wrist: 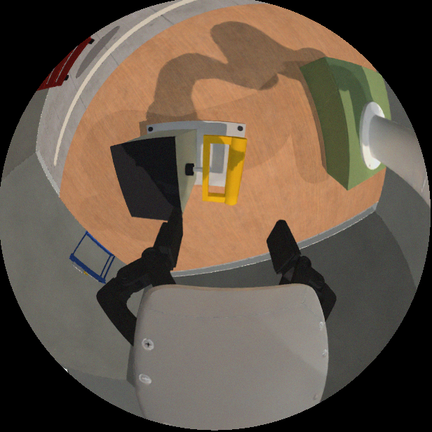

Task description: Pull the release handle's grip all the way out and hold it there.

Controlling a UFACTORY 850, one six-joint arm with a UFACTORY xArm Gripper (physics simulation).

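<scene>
The release handle's yellow grip is a thick bar on a rectangular yellow frame, near the middle of the wrist view. A thin rod with a black collar links it to the side of a housing with a black top and beige side. The housing stands on a light grey base plate with dark screws. My gripper is open and empty. Its fingertips appear below the grip, one to each side of it. The left fingertip overlaps the housing's lower right corner in view. The gap in depth is hard to tell.
A green block with a white round flange and a pale arm link stands at the right. The wooden table top bears the housing. A blue frame is at lower left, and a red slatted object is at upper left.
</scene>
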